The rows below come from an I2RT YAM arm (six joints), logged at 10 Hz.
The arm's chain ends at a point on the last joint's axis. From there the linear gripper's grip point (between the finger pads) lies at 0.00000 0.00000 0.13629 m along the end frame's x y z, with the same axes.
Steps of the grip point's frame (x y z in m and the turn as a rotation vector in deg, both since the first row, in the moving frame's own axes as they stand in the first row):
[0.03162, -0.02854, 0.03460, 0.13, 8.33, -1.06]
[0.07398, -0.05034, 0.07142, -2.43, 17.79, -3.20]
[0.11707, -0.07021, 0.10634, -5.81, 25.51, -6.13]
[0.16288, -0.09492, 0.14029, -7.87, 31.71, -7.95]
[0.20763, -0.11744, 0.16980, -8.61, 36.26, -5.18]
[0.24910, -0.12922, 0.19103, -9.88, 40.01, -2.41]
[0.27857, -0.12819, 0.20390, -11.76, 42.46, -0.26]
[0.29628, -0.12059, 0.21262, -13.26, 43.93, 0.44]
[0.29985, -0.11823, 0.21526, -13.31, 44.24, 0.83]
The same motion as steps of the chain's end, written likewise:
[0.01188, -0.02805, 0.03604, 0.13, 8.33, -1.06]
[0.03221, -0.05485, 0.07806, -2.43, 17.79, -3.20]
[0.05786, -0.08034, 0.12029, -5.81, 25.51, -6.13]
[0.09045, -0.10750, 0.16182, -7.87, 31.71, -7.95]
[0.12655, -0.13272, 0.19761, -8.61, 36.26, -5.18]
[0.16148, -0.14882, 0.22479, -9.88, 40.01, -2.41]
[0.18717, -0.15327, 0.24225, -11.76, 42.46, -0.26]
[0.20272, -0.14925, 0.25404, -13.26, 43.93, 0.44]
[0.20587, -0.14729, 0.25722, -13.31, 44.24, 0.83]

